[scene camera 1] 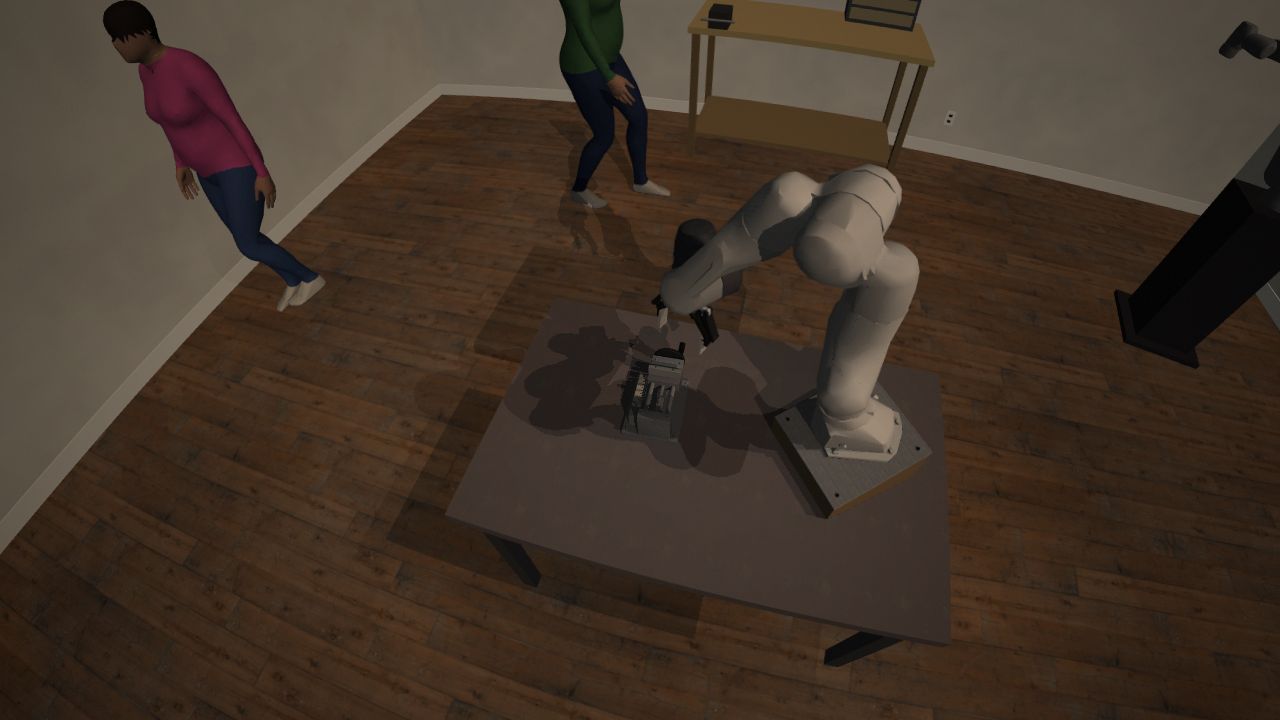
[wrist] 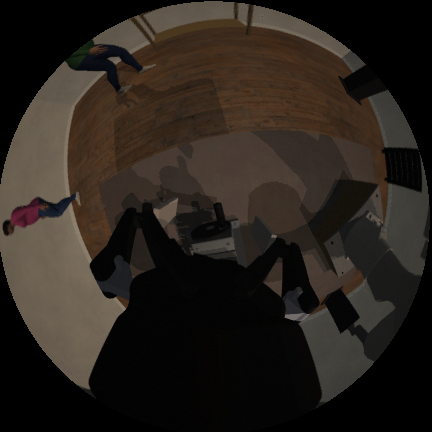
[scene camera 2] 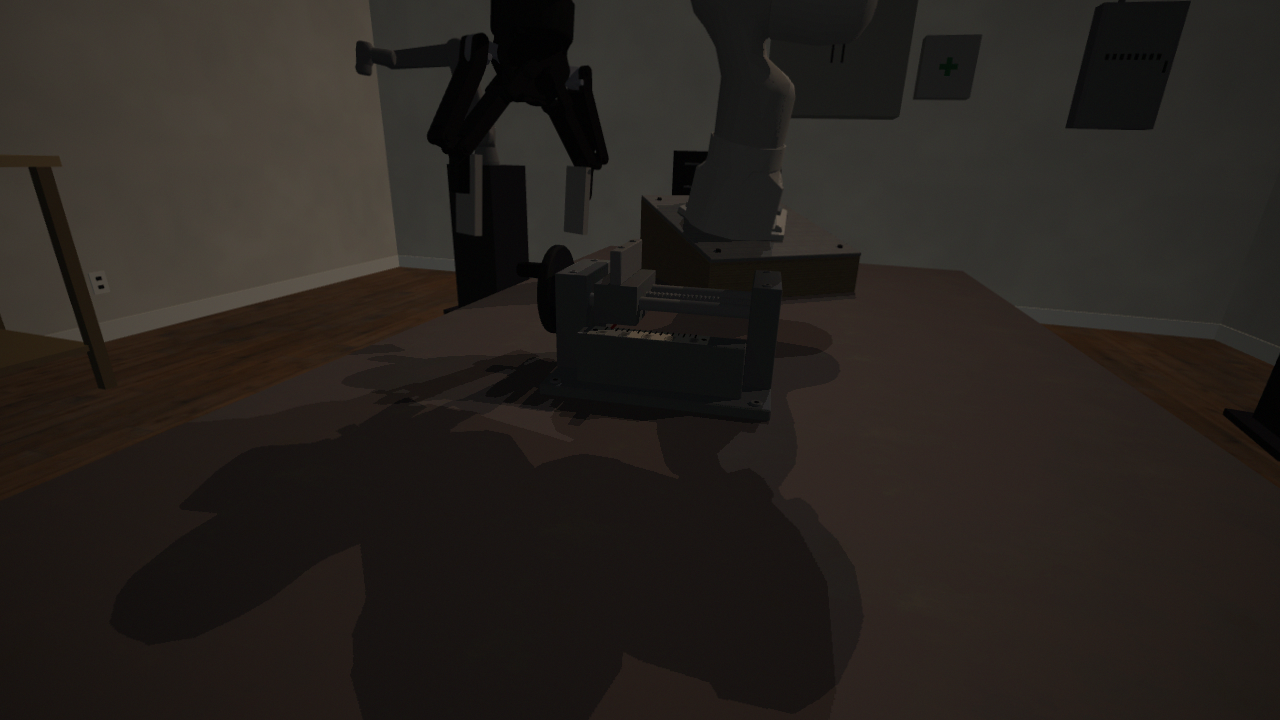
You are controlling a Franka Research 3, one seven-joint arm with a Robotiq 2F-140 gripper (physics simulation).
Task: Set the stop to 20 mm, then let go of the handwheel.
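Observation:
The grey stop device [scene camera 1: 656, 413] [scene camera 2: 657, 367] stands upright on the table. Its black handwheel [scene camera 2: 556, 288] [wrist: 211, 231] is on one end, with a crank knob [scene camera 2: 529, 268] [wrist: 219, 212] pointing outward. The stop carriage [scene camera 2: 619, 297] sits close to the handwheel end of the screw, above a scale [scene camera 2: 644, 334]; its marks are too small to read. My gripper [scene camera 1: 685, 327] [scene camera 2: 526, 201] [wrist: 215, 214] is open, with nothing between its fingers. In scene camera 2 its fingertips hang above the level of the handwheel, apart from it. The wrist view shows the handwheel between the two spread fingers.
The arm's base stands on a box [scene camera 1: 881, 479] [scene camera 2: 787, 273] on the same table [scene camera 1: 698, 537]. A person in pink [scene camera 1: 201, 116] and one in green [scene camera 1: 595, 40] stand on the floor beyond the table. A wooden workbench [scene camera 1: 805, 34] stands by the back wall.

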